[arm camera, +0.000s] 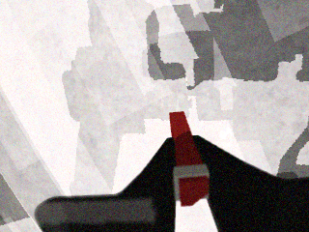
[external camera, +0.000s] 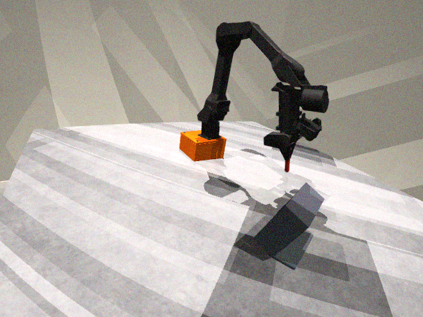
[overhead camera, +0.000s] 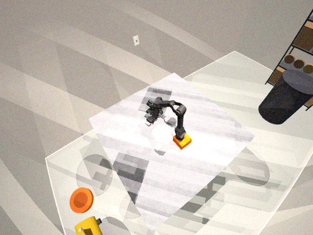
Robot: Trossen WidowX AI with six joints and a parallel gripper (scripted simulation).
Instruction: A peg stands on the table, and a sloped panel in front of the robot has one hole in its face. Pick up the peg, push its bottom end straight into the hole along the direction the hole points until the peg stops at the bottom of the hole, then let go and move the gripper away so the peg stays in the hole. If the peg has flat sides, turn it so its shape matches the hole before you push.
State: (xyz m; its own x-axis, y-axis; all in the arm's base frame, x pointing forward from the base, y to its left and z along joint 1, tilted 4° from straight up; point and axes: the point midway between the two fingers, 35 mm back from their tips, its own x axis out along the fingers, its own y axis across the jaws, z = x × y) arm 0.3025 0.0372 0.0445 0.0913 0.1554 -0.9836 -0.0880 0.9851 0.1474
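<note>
The sloped panel lies 210 mm to the right of my gripper tip, 140 mm ahead of it and 40 mm below it. Also, from my gripper tip: red peg 20 mm above.
</note>
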